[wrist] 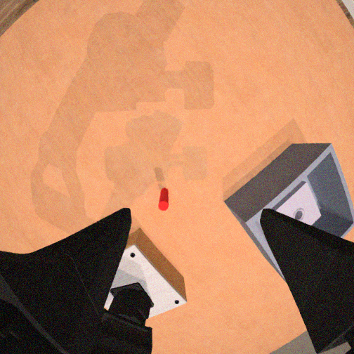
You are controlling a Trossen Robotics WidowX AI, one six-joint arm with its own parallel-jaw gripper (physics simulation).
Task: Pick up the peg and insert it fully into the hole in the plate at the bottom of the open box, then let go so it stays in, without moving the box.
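The red peg (163, 199) appears to stand upright on the orange surface, its bright round end facing the camera. My gripper (197, 215) is open, with nothing between its black fingers. In the view the peg shows between the two fingertips, nearer the left one, and beyond them. The grey open box (260, 177) is at the right. The pale plate (310, 204) with its round hole (299, 215) shows at the box's bottom. The right finger covers part of the box and a corner of the plate.
A white-topped block (162, 295) with brown sides and small dark holes sits at lower left, partly behind the left finger. A black fitting (131, 302) overlaps it. A grey strip (290, 345) shows at the bottom edge. The arm's shadow falls across the orange surface (250, 75).
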